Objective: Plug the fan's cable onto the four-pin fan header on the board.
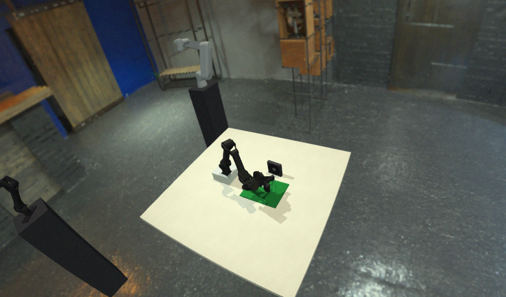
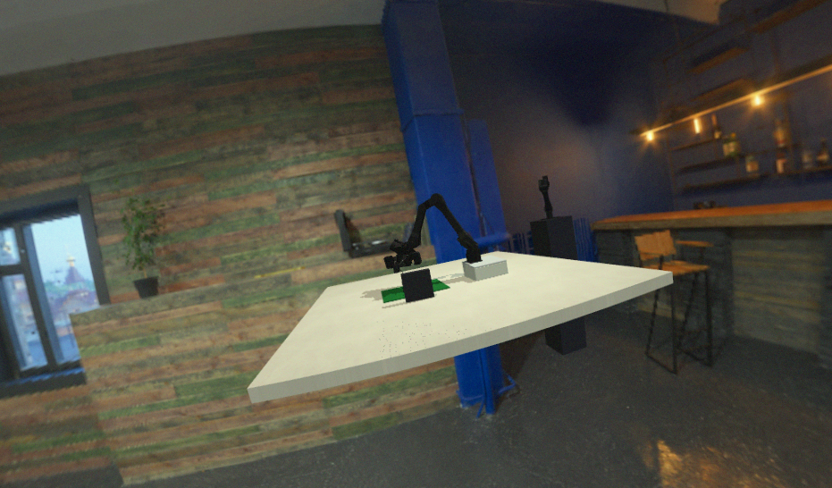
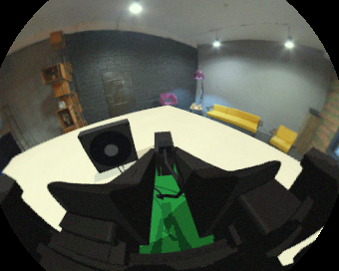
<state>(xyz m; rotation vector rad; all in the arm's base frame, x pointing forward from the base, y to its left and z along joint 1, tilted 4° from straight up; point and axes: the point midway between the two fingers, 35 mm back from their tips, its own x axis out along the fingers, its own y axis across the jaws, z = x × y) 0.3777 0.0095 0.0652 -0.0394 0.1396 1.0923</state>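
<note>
The green board lies 60 mm behind my gripper tip, 30 mm to the right of it and 150 mm below it. Round my gripper tip: black plug 10 mm below; black fan box 60 mm behind, 150 mm to the left, 70 mm below; pale header 80 mm behind, 10 mm to the left, 130 mm below.
</note>
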